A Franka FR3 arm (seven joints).
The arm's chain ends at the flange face. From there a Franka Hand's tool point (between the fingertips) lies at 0.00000 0.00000 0.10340 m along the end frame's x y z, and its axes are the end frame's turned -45 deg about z.
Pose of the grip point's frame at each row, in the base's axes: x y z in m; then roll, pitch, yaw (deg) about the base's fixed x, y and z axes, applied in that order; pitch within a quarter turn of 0, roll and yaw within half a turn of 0:
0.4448, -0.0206, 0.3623, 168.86, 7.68, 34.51
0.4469, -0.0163, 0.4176, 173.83, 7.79, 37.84
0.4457, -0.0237, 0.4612, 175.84, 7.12, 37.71
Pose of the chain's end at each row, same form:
0.4447, 0.0035, 0.4628, 166.70, -2.34, -9.47
0.4511, 0.0010, 0.5195, 170.14, 1.18, -6.84
0.4512, -0.0099, 0.5635, 172.03, 2.11, -7.18

